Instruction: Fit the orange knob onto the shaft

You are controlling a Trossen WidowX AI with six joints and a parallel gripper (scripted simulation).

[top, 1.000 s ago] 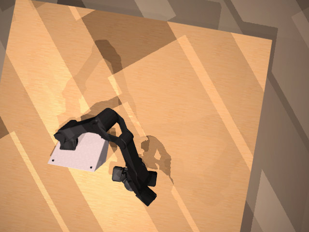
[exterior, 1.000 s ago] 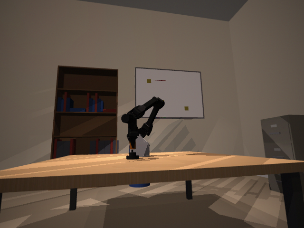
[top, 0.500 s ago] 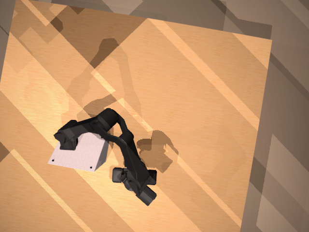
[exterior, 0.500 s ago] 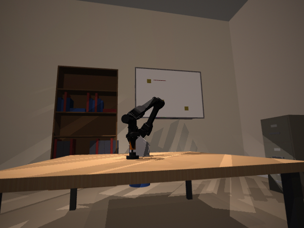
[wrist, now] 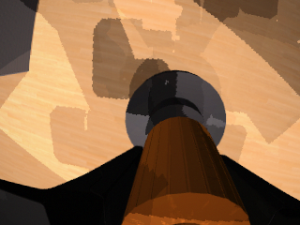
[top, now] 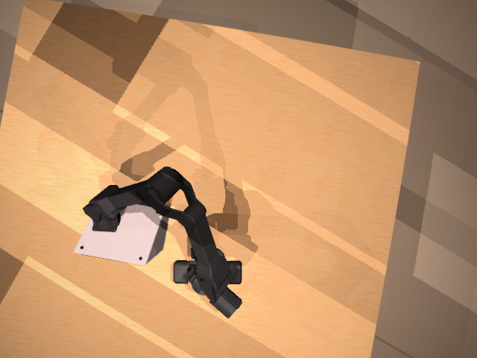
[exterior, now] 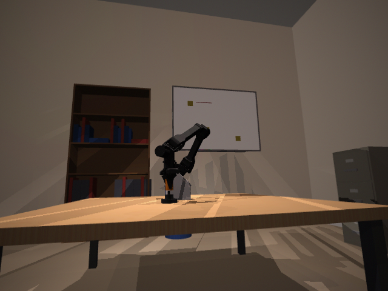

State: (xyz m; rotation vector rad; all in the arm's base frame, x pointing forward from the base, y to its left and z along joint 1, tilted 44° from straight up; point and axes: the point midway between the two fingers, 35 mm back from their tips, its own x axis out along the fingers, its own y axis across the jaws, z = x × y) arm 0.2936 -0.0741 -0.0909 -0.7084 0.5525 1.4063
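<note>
Right now my gripper tip is 20 mm below the orange knob. The rest, counted from my gripper tip: dark round pedestal 40 mm below.
</note>
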